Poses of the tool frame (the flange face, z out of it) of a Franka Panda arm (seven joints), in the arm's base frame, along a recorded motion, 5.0 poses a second.
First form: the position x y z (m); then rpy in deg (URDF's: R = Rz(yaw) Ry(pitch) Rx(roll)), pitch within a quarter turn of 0, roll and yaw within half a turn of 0.
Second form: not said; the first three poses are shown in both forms.
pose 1, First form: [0.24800 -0.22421 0.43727 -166.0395 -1.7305 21.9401]
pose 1, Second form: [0.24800 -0.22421 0.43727 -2.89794 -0.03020 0.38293]
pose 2, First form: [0.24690 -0.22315 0.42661 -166.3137 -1.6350 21.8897]
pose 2, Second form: [0.24690 -0.22315 0.42661 -2.90272 -0.02854 0.38205]
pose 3, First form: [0.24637 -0.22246 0.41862 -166.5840 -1.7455 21.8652]
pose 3, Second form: [0.24637 -0.22246 0.41862 -2.90744 -0.03046 0.38162]
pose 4, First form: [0.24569 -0.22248 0.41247 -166.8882 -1.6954 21.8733]
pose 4, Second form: [0.24569 -0.22248 0.41247 -2.91275 -0.02959 0.38176]
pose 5, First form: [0.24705 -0.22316 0.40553 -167.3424 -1.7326 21.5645]
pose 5, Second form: [0.24705 -0.22316 0.40553 -2.92068 -0.03024 0.37637]
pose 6, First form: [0.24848 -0.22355 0.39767 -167.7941 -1.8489 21.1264]
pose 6, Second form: [0.24848 -0.22355 0.39767 -2.92856 -0.03227 0.36873]
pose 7, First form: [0.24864 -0.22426 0.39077 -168.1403 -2.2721 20.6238]
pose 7, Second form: [0.24864 -0.22426 0.39077 -2.93460 -0.03966 0.35995]
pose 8, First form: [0.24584 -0.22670 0.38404 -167.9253 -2.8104 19.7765]
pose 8, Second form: [0.24584 -0.22670 0.38404 -2.93085 -0.04905 0.34517]
